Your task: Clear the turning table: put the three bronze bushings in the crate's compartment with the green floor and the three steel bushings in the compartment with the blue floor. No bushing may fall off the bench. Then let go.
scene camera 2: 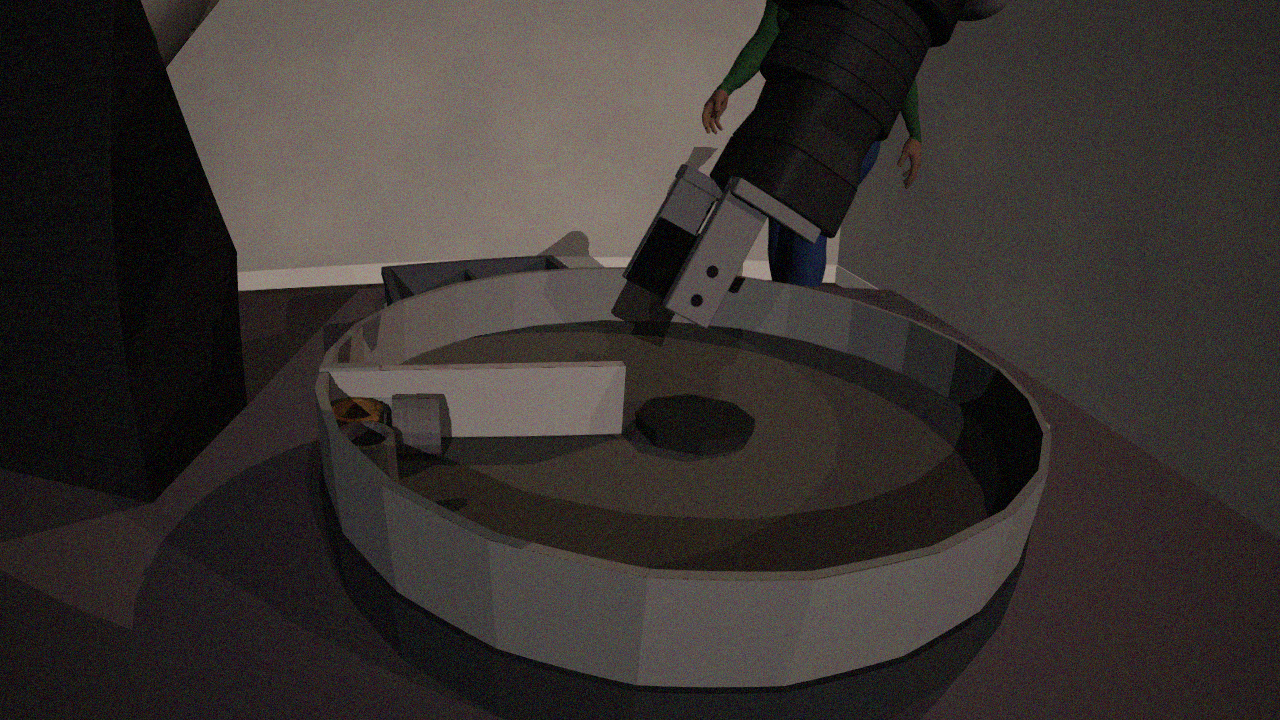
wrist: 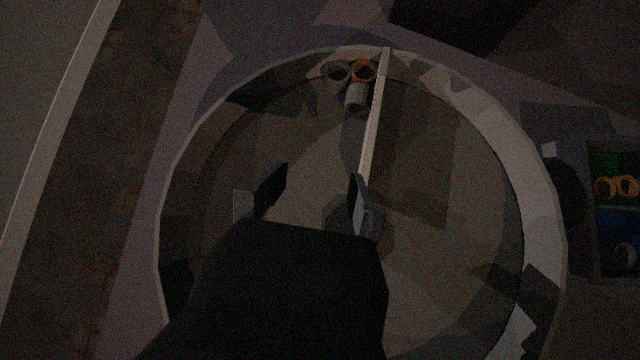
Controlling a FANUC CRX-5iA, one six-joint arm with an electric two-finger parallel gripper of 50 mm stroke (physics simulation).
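Places are measured from the arm's base along level axes (x left, y ahead, z down), in millimetres.
Where they show: gripper, fingertip midpoint: [scene camera 2: 661,300] [wrist: 317,180]; arm's base, link origin: [scene camera 2: 37,116].
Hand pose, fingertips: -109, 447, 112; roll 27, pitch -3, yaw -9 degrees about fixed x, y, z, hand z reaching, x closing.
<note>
Things, the pixels of their top centre, and the offset from my fingertips, as dx, dy, dz. "*": a spot on its surface instead.
- bronze bushing, top centre: [scene camera 2: 355,408] [wrist: 364,70] +5, -152, +60
- crate, surface spot: [wrist: 591,240] * +328, -41, +88
- white bar, surface spot: [scene camera 2: 537,398] * +32, -54, +62
- dark hub, top centre: [scene camera 2: 697,417] [wrist: 351,230] +46, +33, +77
My gripper [scene camera 2: 664,309] [wrist: 317,180] is open and empty above the turning table [scene camera 2: 729,626] [wrist: 542,215]. At the table's rim, beside the white bar, a bronze bushing [scene camera 2: 381,410] [wrist: 373,71] and a steel bushing [scene camera 2: 384,454] [wrist: 327,73] stand upright, side by side. Another steel bushing [scene camera 2: 417,422] [wrist: 357,95] lies on its side by them, inward from the rim. In the wrist view, the crate [wrist: 591,240] is at the right edge, partly cut off. Two bronze bushings [wrist: 597,187] are in its green compartment [wrist: 612,162]. One steel bushing [wrist: 618,251] is in its blue compartment [wrist: 612,225].
The white bar [scene camera 2: 537,398] [wrist: 373,125] reaches from the rim towards the dark hub [scene camera 2: 693,422]. A raised wall surrounds the turning table. The crate [scene camera 2: 420,279] shows behind it in the scene view. A large dark block [scene camera 2: 125,268] stands at the left. A person [scene camera 2: 796,255] stands behind the arm.
</note>
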